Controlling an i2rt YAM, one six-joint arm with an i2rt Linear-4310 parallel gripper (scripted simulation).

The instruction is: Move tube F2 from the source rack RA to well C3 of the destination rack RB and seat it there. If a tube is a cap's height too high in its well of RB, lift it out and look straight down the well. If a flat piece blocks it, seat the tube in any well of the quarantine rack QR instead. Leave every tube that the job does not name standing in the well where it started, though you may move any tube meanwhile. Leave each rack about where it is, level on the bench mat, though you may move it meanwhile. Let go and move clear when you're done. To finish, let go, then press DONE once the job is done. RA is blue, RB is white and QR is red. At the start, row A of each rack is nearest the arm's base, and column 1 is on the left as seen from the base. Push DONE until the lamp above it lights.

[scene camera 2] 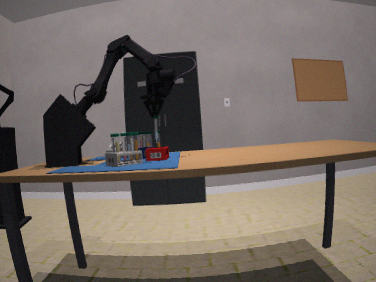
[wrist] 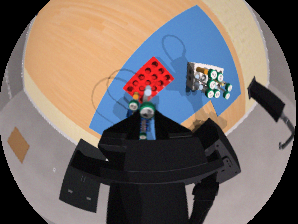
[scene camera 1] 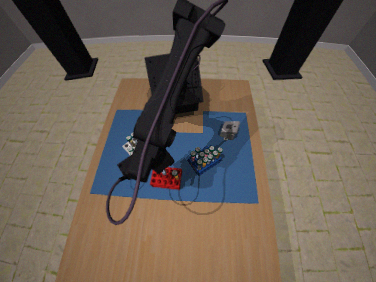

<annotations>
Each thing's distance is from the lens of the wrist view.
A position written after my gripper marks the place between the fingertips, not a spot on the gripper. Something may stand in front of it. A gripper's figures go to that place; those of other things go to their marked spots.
my gripper (wrist: 147, 113): 0.13 m
red rack QR (wrist: 160, 79): 0.25 m
</annotations>
